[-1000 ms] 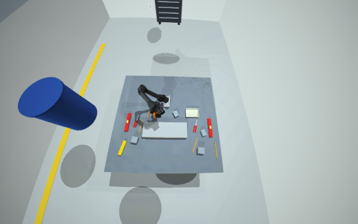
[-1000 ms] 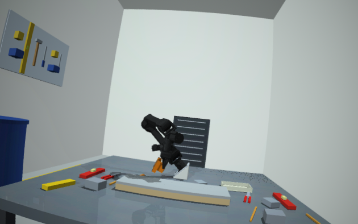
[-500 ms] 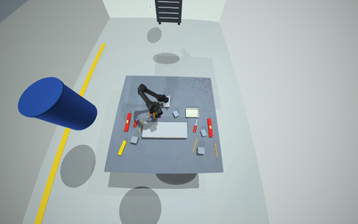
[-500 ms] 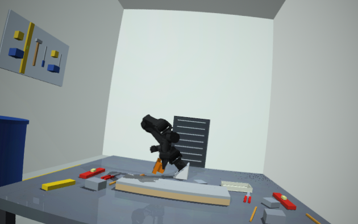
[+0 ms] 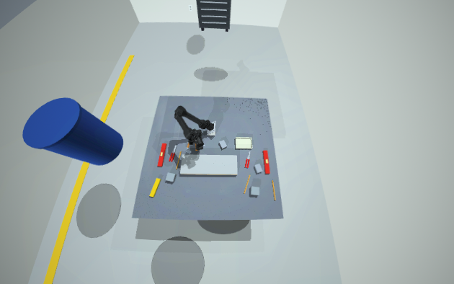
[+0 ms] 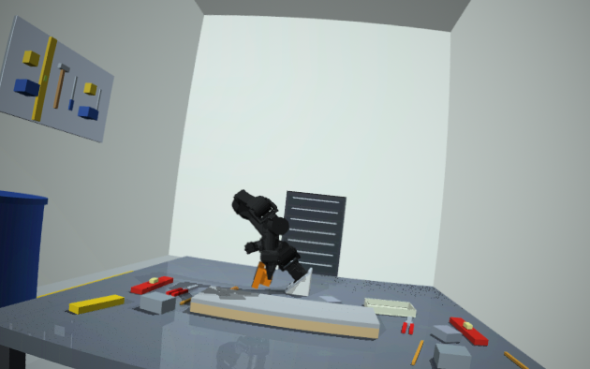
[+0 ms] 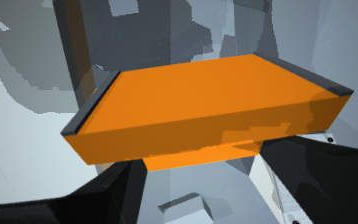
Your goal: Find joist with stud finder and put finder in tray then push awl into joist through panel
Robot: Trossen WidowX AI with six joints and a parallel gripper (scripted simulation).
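My gripper tip is 20 mm short of the orange stud finder. The rest, counted from my gripper tip: awl 30 mm ahead, 130 mm to the right, 70 mm below; then tray 50 mm behind, 420 mm to the left, 60 mm below; then yellow bar 430 mm ahead, 370 mm to the right, 70 mm below.
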